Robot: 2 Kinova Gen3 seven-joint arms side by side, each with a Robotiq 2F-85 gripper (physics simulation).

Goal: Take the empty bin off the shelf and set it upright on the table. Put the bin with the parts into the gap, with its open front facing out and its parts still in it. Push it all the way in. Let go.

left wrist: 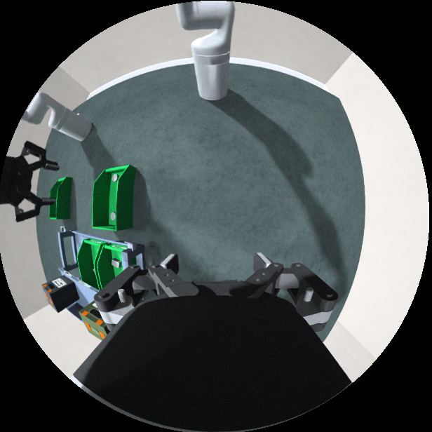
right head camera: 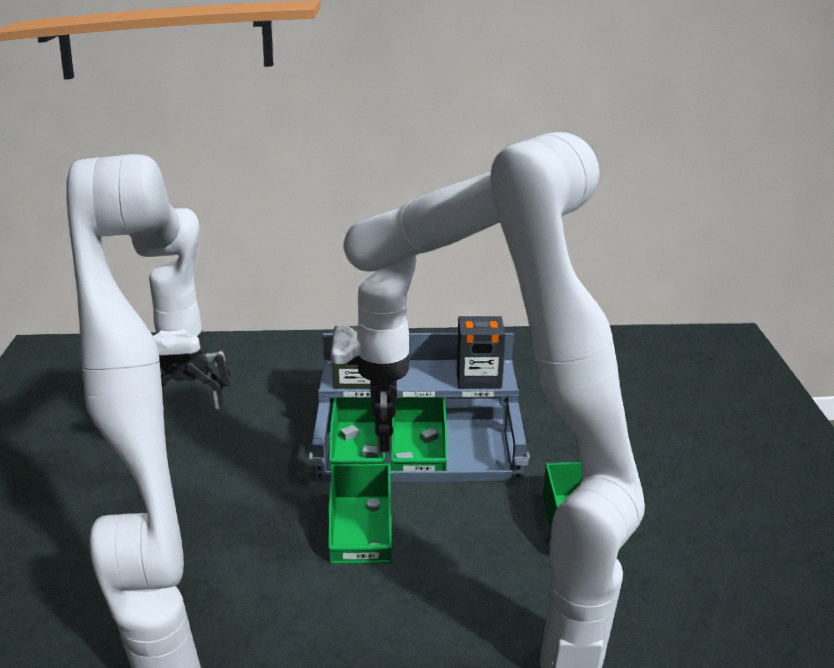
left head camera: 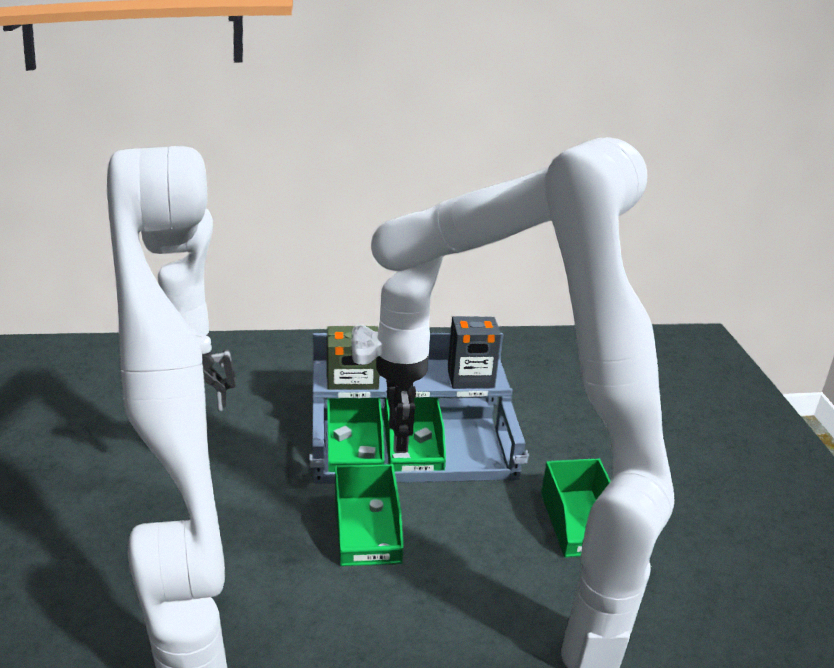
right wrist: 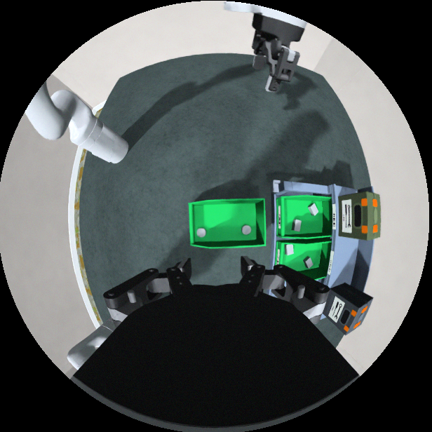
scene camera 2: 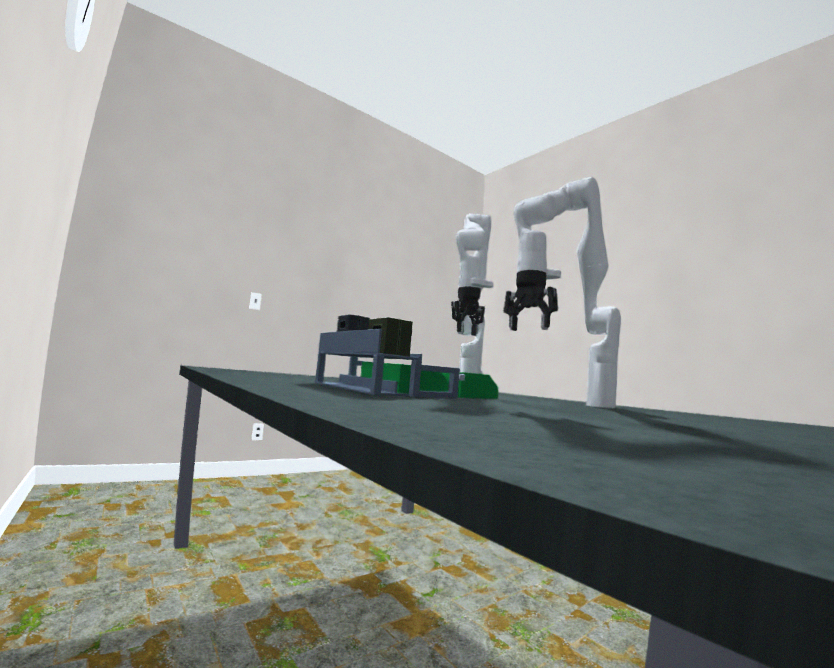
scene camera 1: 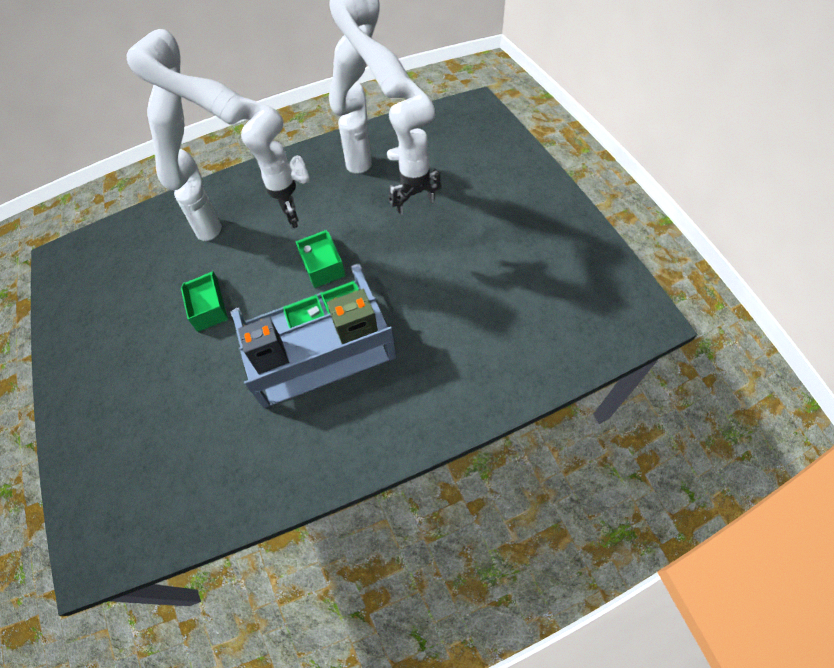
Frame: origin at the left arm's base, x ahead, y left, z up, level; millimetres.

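Seen in the pictures: left gripper, fingertip midpoint: (right head camera: 190, 407) (scene camera 2: 528, 330) (scene camera 1: 415, 206); right gripper, fingertip midpoint: (right head camera: 384, 439) (left head camera: 398, 439) (scene camera 2: 467, 334) (scene camera 1: 291, 219); left arm's base, origin of the base link: (scene camera 2: 600, 406) (scene camera 1: 358, 164); right arm's base, origin of the base link: (right head camera: 571, 662) (left head camera: 591, 655) (scene camera 1: 208, 230).
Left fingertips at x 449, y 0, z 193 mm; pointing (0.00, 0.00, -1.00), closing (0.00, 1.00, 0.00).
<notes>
Offsets run from my left fingertips to a thing's top centre.
The empty green bin {136 mm back, 649 mm right, 118 mm down} (left head camera: 567, 487) (right head camera: 560, 480) (scene camera 1: 203, 300) (left wrist: 61, 200) stands upright on the table, right of the shelf in the head views. The green bin with round grey parts {105 mm back, 279 mm right, 118 mm down} (left head camera: 362, 521) (right head camera: 355, 521) (scene camera 1: 323, 260) (right wrist: 225, 215) stands upright in front of the shelf's left part. The gap (left head camera: 473, 445) (right head camera: 480, 445) is the lower level's right bay. My right gripper (left head camera: 401, 448) (right head camera: 383, 446) (scene camera 1: 293, 224) (scene camera 2: 468, 328) (right wrist: 215, 265) is open and empty, high above the table near the parts bin. My left gripper (scene camera 1: 417, 203) (scene camera 2: 529, 325) (left wrist: 215, 262) is open and empty, off to the left in the head views.
The blue-grey shelf (left head camera: 417, 476) (right head camera: 424, 476) (scene camera 1: 320, 363) holds two green bins (right wrist: 305, 217) (right wrist: 302, 257) with grey parts beside the gap. An olive box {218 mm ahead, 292 mm right, 6 mm up} (scene camera 1: 351, 320) and a dark grey box {194 mm ahead, 522 mm right, 31 mm up} (left head camera: 474, 354) (right head camera: 480, 354) stand on its upper level.
</notes>
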